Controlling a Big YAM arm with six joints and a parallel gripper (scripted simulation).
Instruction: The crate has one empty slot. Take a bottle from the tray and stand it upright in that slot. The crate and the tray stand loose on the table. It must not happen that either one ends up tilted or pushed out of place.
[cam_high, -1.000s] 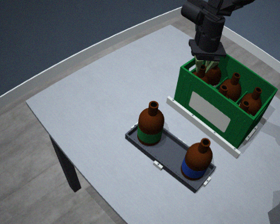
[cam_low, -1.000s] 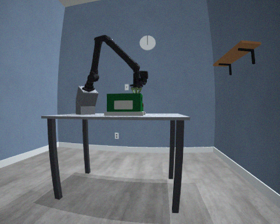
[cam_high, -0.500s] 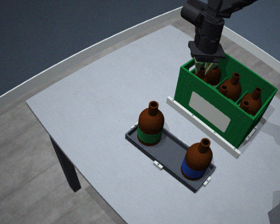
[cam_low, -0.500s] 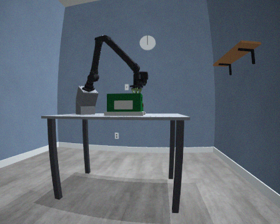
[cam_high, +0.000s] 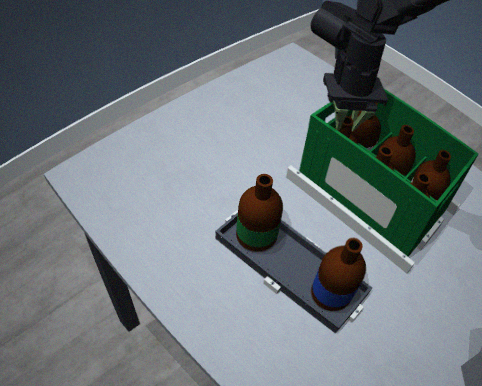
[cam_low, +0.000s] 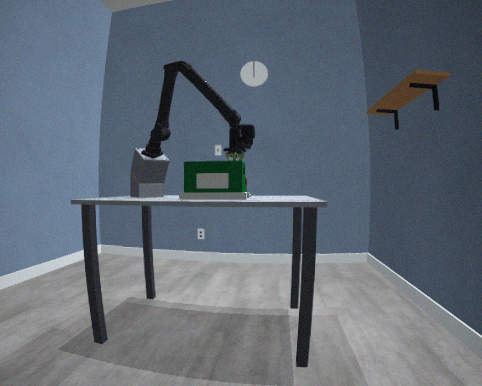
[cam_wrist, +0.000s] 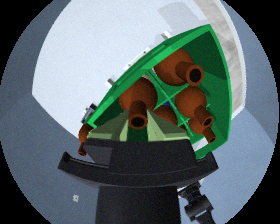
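Now: hand 60 mm above the brown bottle. Also, from my hand: grey tray (200 mm to the left, 140 mm below, 80 mm behind); then crate (90 mm behind, 70 mm below, 50 mm to the right).
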